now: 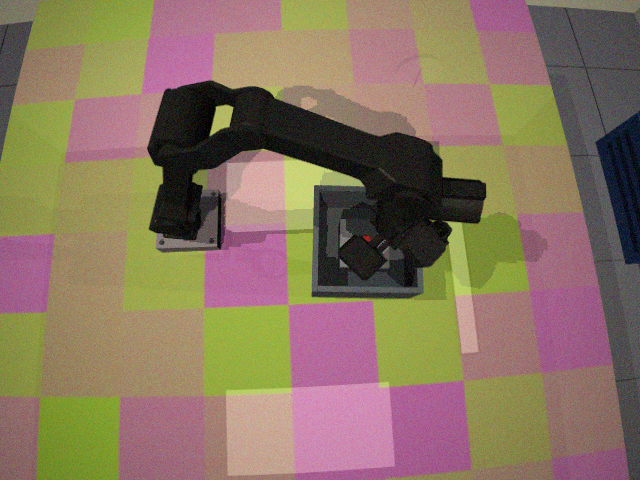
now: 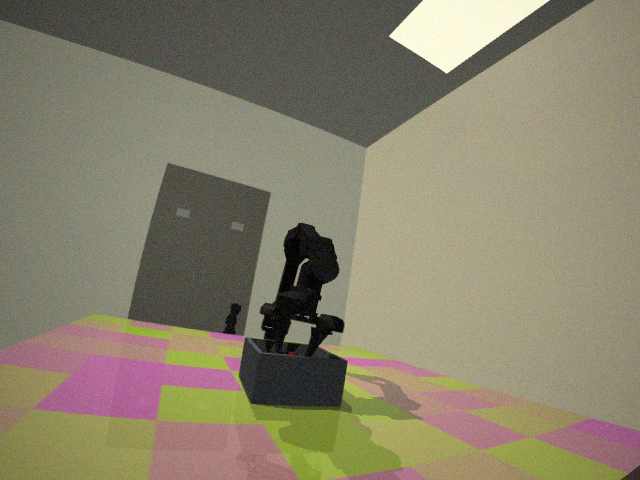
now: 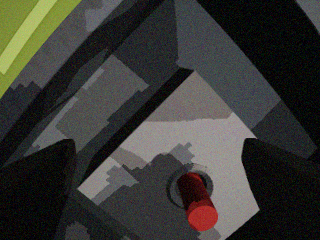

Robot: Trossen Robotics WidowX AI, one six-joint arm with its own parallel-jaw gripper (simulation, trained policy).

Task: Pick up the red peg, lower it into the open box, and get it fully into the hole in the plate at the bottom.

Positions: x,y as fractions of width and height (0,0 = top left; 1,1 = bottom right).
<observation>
In view: the gripper (image 1: 0.61,0.51), a red peg (image 3: 0.62,0.87), a dark grey box (image 3: 0.29,0.31) and a light grey plate (image 1: 0.54,0.48).
The light grey plate shows as well in image 3 (image 3: 0.58,0.53). The gripper shows as well in image 2 (image 2: 0.46,0.74) and in image 3 (image 3: 0.50,0.62). Image 2 does not show the light grey plate, which is hidden by the dark grey box.
</observation>
